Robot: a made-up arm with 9 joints. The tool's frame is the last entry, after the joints.
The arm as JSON. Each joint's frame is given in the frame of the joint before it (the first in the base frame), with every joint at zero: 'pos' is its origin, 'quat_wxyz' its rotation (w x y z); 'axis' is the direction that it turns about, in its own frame. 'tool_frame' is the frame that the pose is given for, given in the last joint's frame.
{
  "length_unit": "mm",
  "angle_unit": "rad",
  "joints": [
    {
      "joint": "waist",
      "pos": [
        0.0,
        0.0,
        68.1
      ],
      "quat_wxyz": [
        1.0,
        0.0,
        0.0,
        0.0
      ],
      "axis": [
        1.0,
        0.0,
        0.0
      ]
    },
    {
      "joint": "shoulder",
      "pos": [
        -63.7,
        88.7,
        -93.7
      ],
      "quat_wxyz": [
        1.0,
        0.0,
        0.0,
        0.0
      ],
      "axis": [
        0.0,
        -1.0,
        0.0
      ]
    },
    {
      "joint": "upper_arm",
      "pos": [
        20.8,
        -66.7,
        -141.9
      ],
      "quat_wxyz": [
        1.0,
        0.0,
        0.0,
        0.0
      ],
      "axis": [
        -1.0,
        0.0,
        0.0
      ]
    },
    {
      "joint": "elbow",
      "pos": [
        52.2,
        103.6,
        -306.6
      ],
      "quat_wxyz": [
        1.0,
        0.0,
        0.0,
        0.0
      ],
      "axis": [
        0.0,
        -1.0,
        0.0
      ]
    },
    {
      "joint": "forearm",
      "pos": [
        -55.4,
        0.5,
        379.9
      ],
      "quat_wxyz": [
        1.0,
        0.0,
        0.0,
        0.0
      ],
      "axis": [
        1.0,
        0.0,
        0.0
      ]
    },
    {
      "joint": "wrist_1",
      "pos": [
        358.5,
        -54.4,
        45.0
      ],
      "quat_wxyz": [
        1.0,
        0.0,
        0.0,
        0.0
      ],
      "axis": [
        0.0,
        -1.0,
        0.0
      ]
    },
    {
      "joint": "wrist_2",
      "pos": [
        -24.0,
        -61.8,
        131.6
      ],
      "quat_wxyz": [
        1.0,
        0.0,
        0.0,
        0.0
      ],
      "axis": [
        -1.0,
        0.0,
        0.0
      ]
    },
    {
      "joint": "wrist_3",
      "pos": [
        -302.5,
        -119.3,
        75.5
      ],
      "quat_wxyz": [
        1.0,
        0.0,
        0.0,
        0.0
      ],
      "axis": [
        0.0,
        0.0,
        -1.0
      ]
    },
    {
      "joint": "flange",
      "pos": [
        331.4,
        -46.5,
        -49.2
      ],
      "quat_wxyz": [
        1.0,
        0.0,
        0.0,
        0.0
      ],
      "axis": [
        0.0,
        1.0,
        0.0
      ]
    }
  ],
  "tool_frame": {
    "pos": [
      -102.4,
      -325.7,
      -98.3
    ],
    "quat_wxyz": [
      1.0,
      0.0,
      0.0,
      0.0
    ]
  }
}
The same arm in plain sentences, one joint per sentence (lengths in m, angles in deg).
The arm has nine revolute joints in a row. What follows holds with every joint at zero, and every direction is one of the base frame's.
The first joint lies 0.0681 m along +z from the base frame's origin and rotates about +x.
The second joint lies 0.0637 m along -x and 0.0887 m along +y and 0.0937 m along -z from the first joint and rotates about -y.
The third joint lies 0.0208 m along +x and 0.0667 m along -y and 0.1419 m along -z from the second joint and rotates about -x.
The fourth joint lies 0.0522 m along +x and 0.1036 m along +y and 0.3066 m along -z from the third joint and rotates about -y.
The fifth joint lies 0.0554 m along -x and 0.0005 m along +y and 0.3799 m along +z from the fourth joint and rotates about +x.
The sixth joint lies 0.3585 m along +x and 0.0544 m along -y and 0.045 m along +z from the fifth joint and rotates about -y.
The seventh joint lies 0.024 m along -x and 0.0618 m along -y and 0.1316 m along +z from the sixth joint and rotates about -x.
The eighth joint lies 0.3025 m along -x and 0.1193 m along -y and 0.0755 m along +z from the seventh joint and rotates about -z.
The ninth joint lies 0.3314 m along +x and 0.0465 m along -y and 0.0492 m along -z from the eighth joint and rotates about +y.
The tool frame, which is the frame that the pose is given for, lies 0.1024 m along -x and 0.3257 m along -y and 0.0983 m along -z from the ninth joint; its axes are parallel to the base frame's.

